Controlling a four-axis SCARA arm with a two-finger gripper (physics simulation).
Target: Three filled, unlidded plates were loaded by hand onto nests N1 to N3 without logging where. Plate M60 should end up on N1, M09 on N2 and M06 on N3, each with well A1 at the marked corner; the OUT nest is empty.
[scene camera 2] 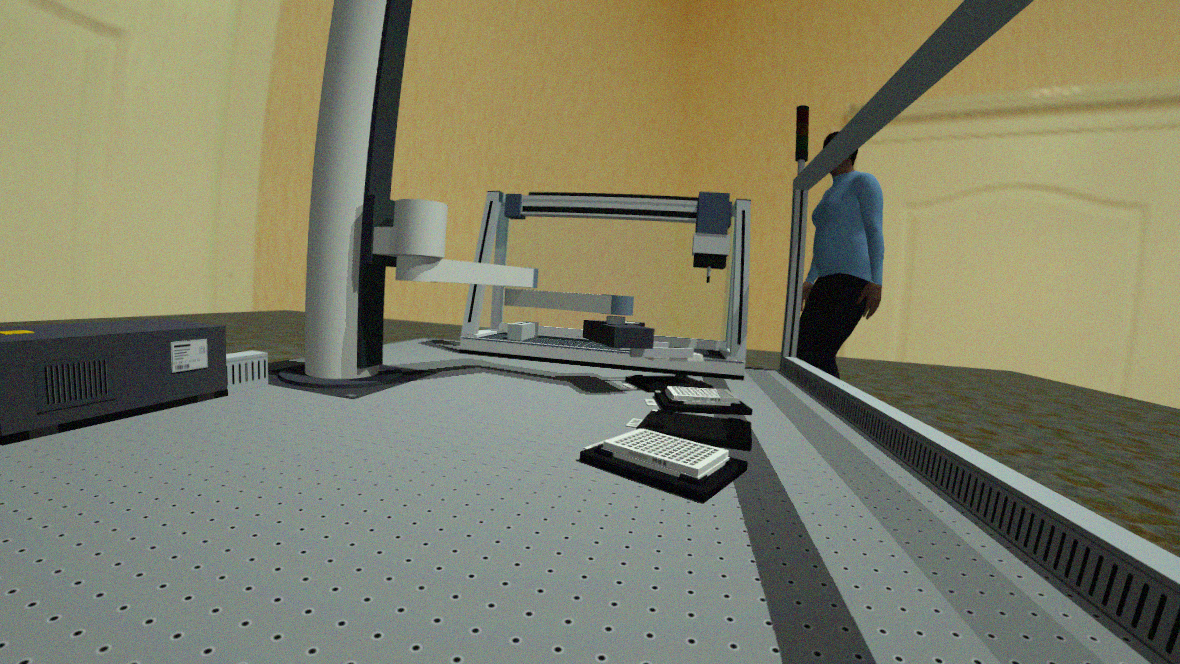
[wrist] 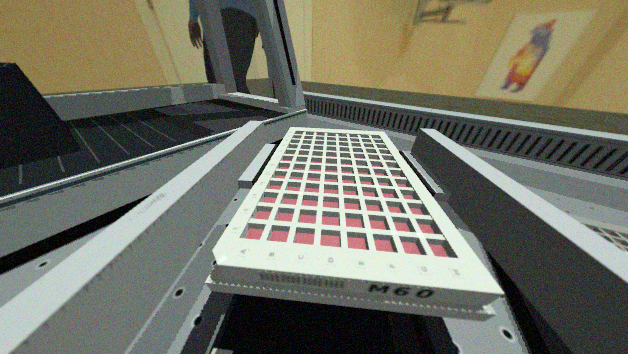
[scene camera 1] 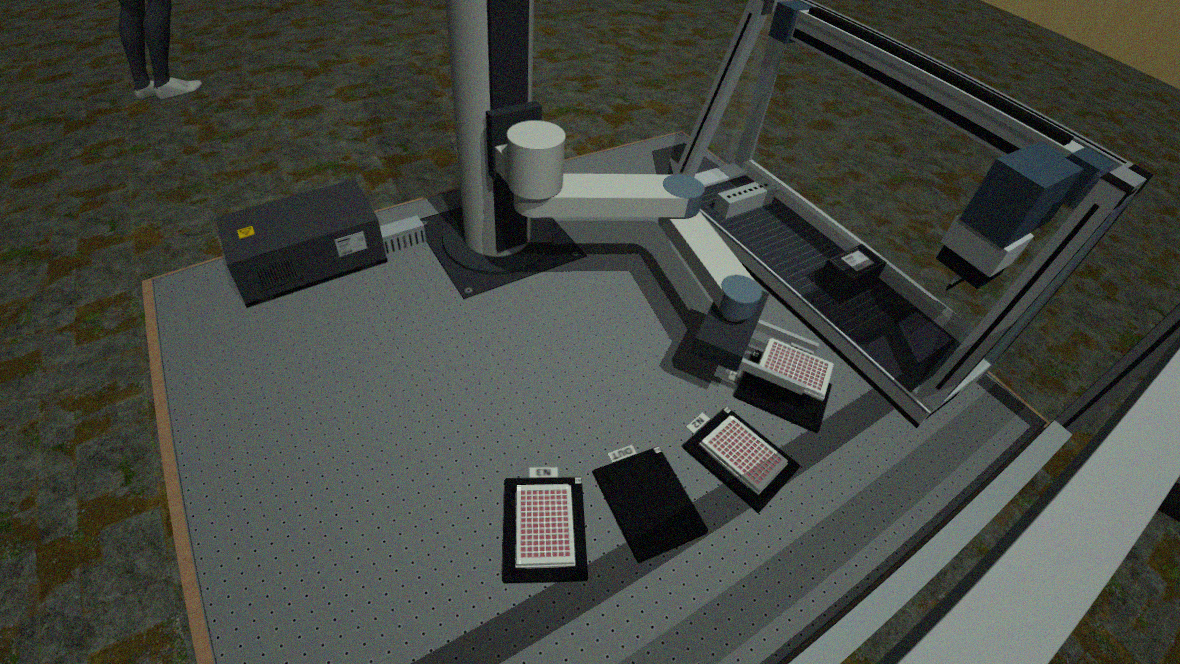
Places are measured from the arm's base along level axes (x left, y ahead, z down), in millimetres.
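Pixels of known places: gripper, fingertip midpoint: [scene camera 2: 679, 349] [wrist: 338, 139] [scene camera 1: 810, 368]; arm's base at its link origin: [scene camera 2: 342, 381] [scene camera 1: 498, 242].
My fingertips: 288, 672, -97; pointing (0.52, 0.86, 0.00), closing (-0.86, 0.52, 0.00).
Observation:
For each thing: its top centre in the pictures, then the offset to it from my fingertips, as dx, dy, dz. "spot": a spot on its surface instead.
- plate M60 at its top centre: [wrist: 339, 164] [scene camera 1: 796, 365] [scene camera 2: 670, 351] -13, -21, +6
- nest N1 at its top centre: [wrist: 334, 230] [scene camera 1: 786, 387] [scene camera 2: 668, 378] -15, -18, +66
- unlidded red-filled plate at its top centre: [scene camera 1: 745, 450] [scene camera 2: 701, 392] -184, +48, +58
- nest N2 at a spot on its surface: [scene camera 1: 763, 498] spot: -208, +127, +72
- nest N3 at a spot on its surface: [scene camera 2: 701, 492] spot: -622, +28, +73
- OUT nest at its top centre: [scene camera 2: 697, 420] [scene camera 1: 650, 498] -370, +33, +66
- tool head at a spot on its surface: [scene camera 1: 1023, 194] spot: +177, +86, -380
- dark box at a spot on its surface: [scene camera 2: 115, 363] spot: -711, -707, +8
My gripper [scene camera 1: 796, 366] [wrist: 338, 139] is shut on plate M60 [wrist: 330, 200], gripping its two long sides. It holds the plate level, a little above nest N1 [scene camera 1: 779, 404]. In the wrist view the lettered end with the M60 label faces the camera, with A at left; the N1 corner mark cannot be made out. An unlidded red-filled plate [scene camera 1: 745, 450] [scene camera 2: 697, 393] sits on nest N2 [scene camera 1: 763, 498]. Another plate [scene camera 1: 545, 524] [scene camera 2: 668, 450] sits on nest N3 [scene camera 1: 544, 575] [scene camera 2: 701, 492]. Their labels are unreadable here. The OUT nest [scene camera 1: 649, 505] [scene camera 2: 701, 431] is empty.
A framed gantry machine [scene camera 1: 833, 363] [scene camera 2: 602, 361] stands close behind N1, with a tool head [scene camera 1: 1023, 194] [scene camera 2: 711, 214]. A dark box [scene camera 1: 301, 239] [scene camera 2: 115, 363] stands left of the arm's column [scene camera 1: 474, 123] [scene camera 2: 342, 189]. A person [scene camera 2: 845, 222] [wrist: 237, 40] stands beyond the table.

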